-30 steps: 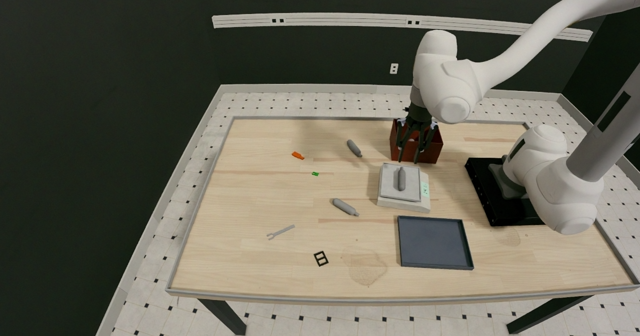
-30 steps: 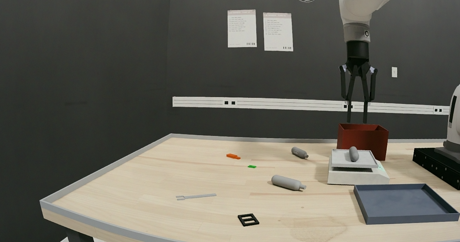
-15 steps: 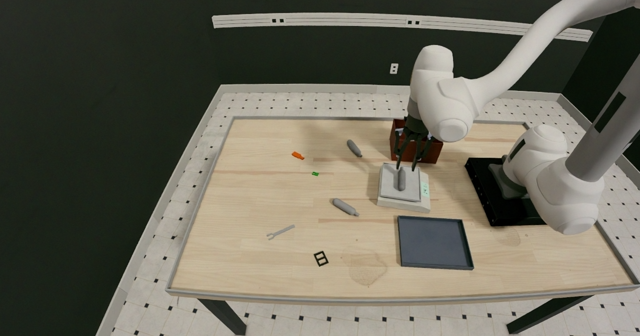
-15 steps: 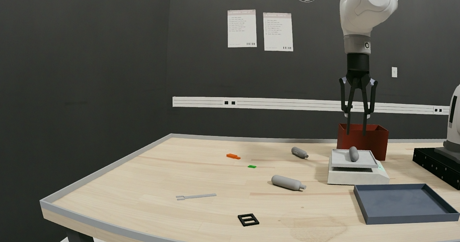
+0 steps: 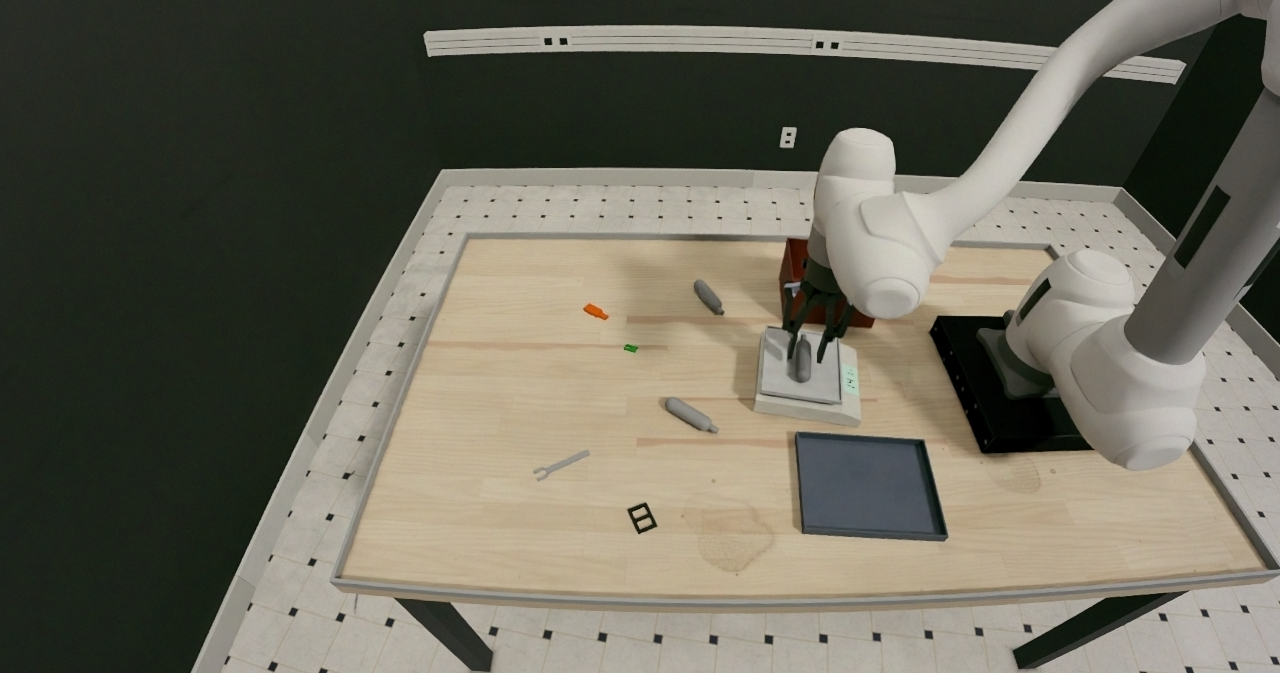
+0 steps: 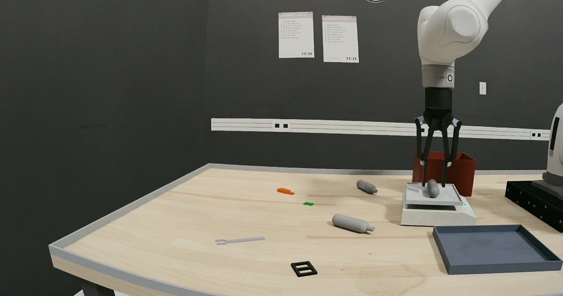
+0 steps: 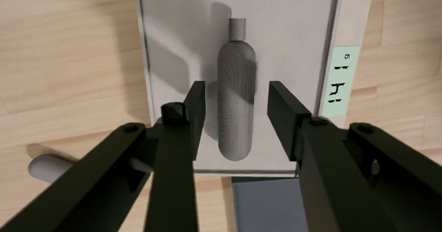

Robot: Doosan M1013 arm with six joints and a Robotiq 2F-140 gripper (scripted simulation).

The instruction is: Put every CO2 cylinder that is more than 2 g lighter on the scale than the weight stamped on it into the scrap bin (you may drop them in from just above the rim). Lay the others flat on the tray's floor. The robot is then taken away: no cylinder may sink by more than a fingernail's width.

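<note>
Now: hand 6 cm above the grey scale platform. The rest, counted from my hand: red scrap bin: 24 cm to the right, 10 cm behind, 8 cm below; white scale: 8 cm below, 1 cm behind; dark grey tray: 23 cm to the left, 10 cm below, 9 cm behind.
</note>
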